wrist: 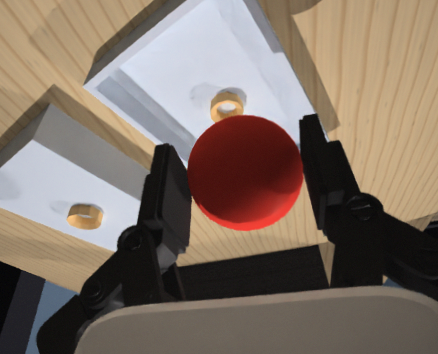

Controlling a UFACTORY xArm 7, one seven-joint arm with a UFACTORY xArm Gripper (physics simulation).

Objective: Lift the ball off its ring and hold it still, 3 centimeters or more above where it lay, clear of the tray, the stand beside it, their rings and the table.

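Frame: origin at the arm's base, x ahead, y left, z up, level; millimetres.
Where they show: gripper, fingertip midpoint: [239, 151].
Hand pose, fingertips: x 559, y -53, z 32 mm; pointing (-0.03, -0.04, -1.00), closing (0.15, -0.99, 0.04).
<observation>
Each offset is from my fingertips to the top centre of the thing. "*": to the spot under its first point. Level surfaces: height alone.
A red ball @(12 mm back, 2 mm right, 32 mm up) [245, 173] is held between the two black fingers of my gripper [239, 151], which is shut on it. The ball is above the tray, and a small wooden ring @(* 64 mm back, 3 mm left, 113 mm down) [227, 106] shows on the floor of the white tray [175, 75], bare of any ball. The ball hides the tray's near corner. A white stand [30, 172] is to the left, with another small wooden ring [85, 217] on its top. The ball looks apart from the tray, the stand and both rings; its exact height cannot be read from this view.
The light wooden table @(116 mm down) [395, 100] lies under the tray and the stand. The tray's raised walls are below and beyond the ball, and the stand's block is left of the left finger. A dark strip [250, 272] shows past the table's edge near the gripper's base.
</observation>
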